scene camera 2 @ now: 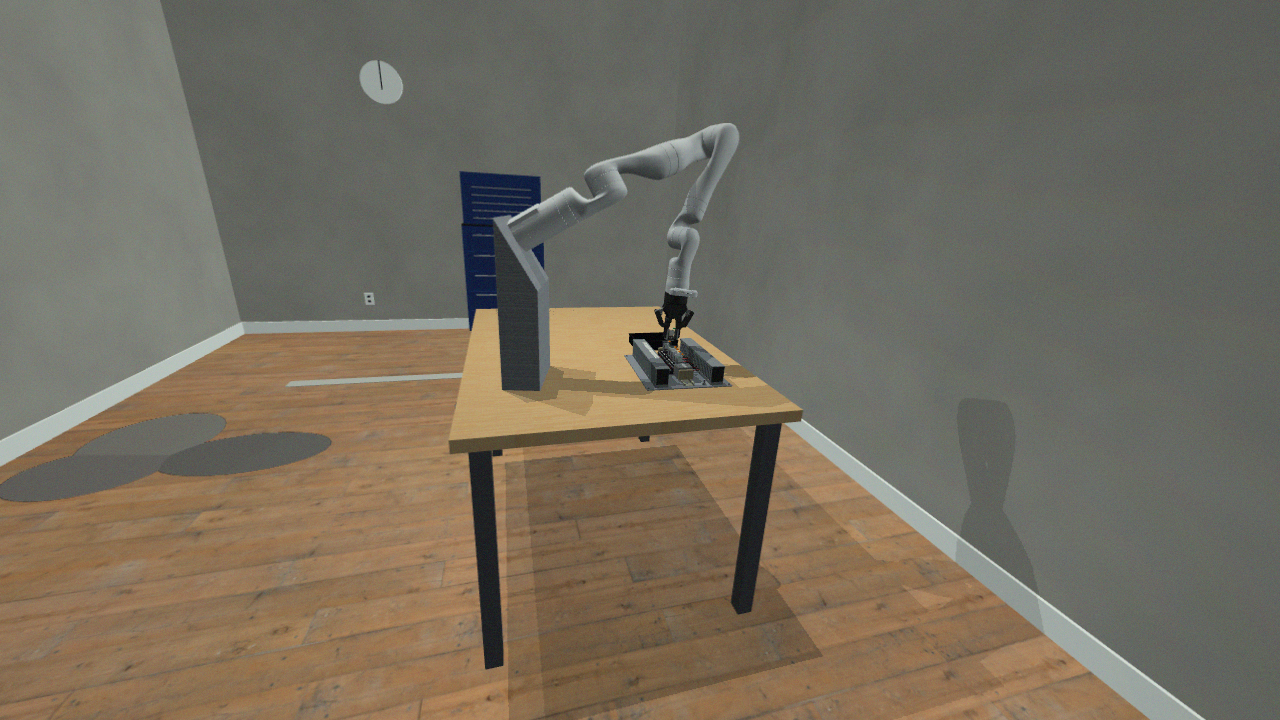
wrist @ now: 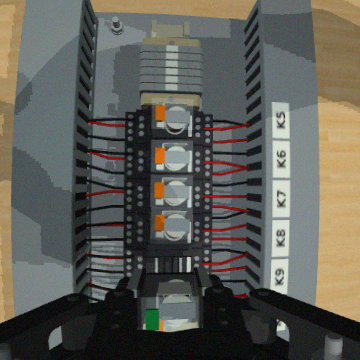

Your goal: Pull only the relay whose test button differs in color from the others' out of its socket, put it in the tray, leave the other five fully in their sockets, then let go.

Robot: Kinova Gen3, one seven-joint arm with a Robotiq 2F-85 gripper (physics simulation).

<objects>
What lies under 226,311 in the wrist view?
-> My gripper.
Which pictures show my gripper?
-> Scene camera 2 and the wrist view: all of them.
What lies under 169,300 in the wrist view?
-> A relay.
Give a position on a relay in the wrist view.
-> At 166,190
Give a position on a relay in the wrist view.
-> At 168,225
</objects>
